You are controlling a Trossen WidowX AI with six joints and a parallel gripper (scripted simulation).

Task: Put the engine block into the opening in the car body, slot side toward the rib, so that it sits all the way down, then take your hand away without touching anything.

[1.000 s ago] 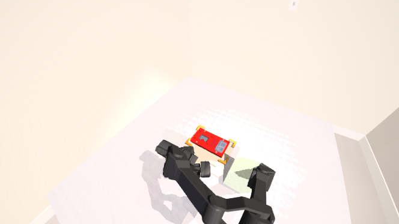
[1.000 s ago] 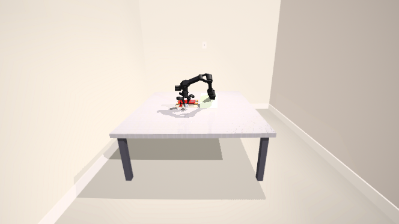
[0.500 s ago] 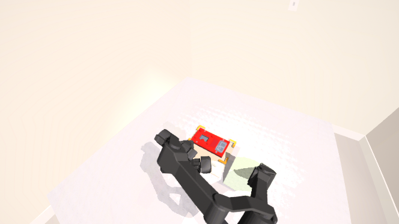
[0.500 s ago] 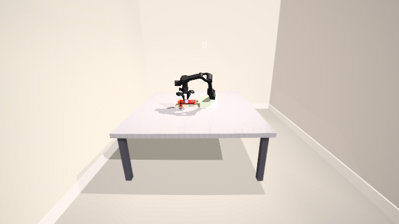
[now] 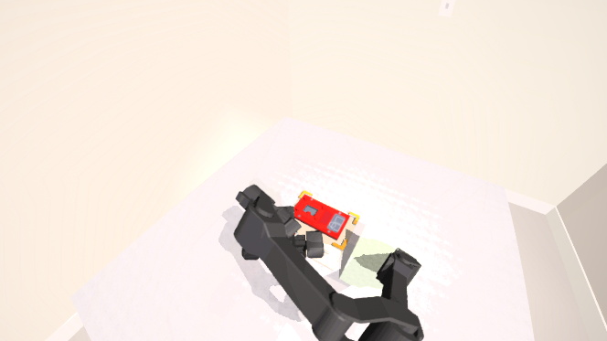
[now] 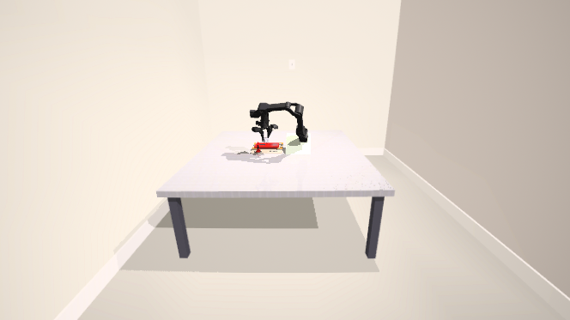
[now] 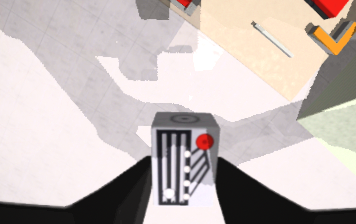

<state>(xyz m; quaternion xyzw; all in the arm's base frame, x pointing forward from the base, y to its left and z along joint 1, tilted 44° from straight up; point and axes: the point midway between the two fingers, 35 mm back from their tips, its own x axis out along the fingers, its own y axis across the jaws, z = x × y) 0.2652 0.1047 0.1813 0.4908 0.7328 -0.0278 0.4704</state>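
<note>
The base plate lies 5 cm ahead of my gripper tip, 21 cm to the right of it and 13 cm below it. The rest, counted from my gripper tip: engine block (1 cm below); black peg (9 cm ahead, 10 cm to the right, 11 cm below).
</note>
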